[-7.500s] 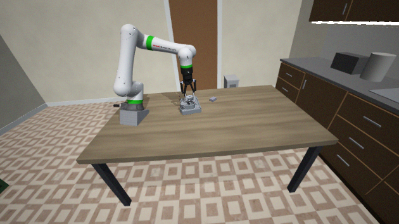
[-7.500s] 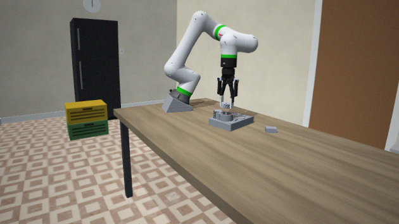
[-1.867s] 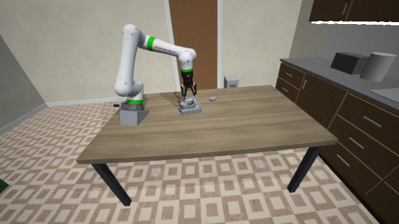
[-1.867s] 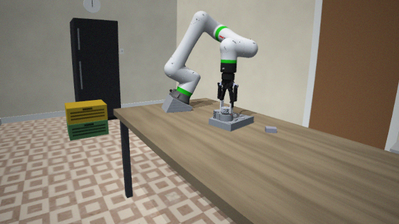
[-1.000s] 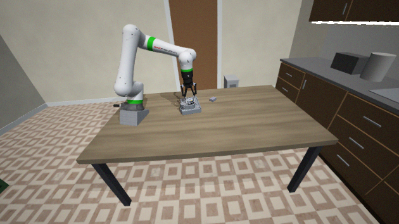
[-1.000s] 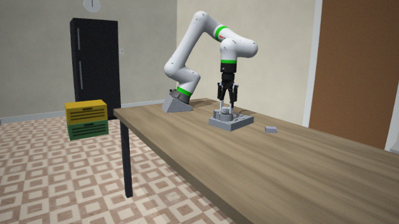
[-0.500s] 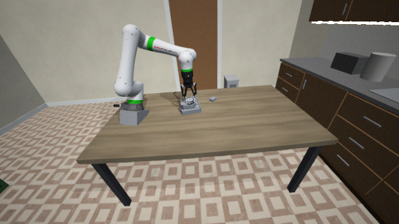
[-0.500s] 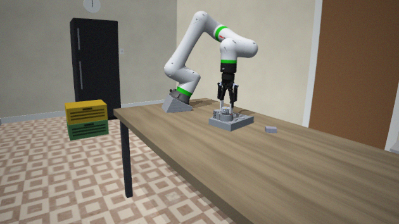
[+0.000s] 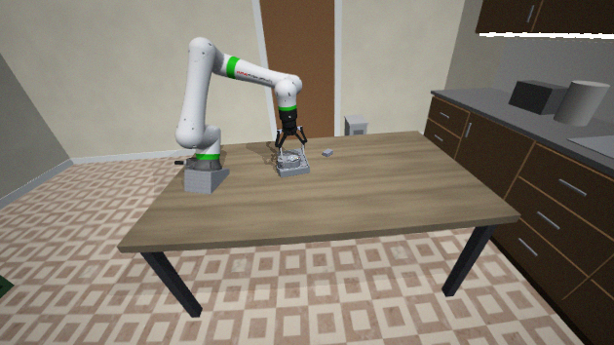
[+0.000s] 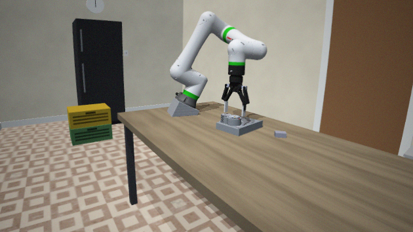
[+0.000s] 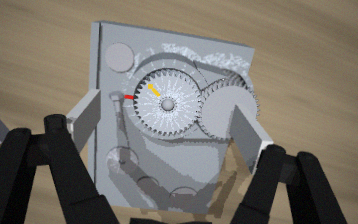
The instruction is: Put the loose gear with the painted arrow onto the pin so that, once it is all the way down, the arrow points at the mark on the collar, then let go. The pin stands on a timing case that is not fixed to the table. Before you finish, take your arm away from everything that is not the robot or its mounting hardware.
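Now: hand 4 cm above the grey gear. Round my hand: thin pin-like post: 5 cm ahead, 4 cm to the left, 7 cm below; small grey block: 21 cm ahead, 17 cm to the left, 10 cm below.
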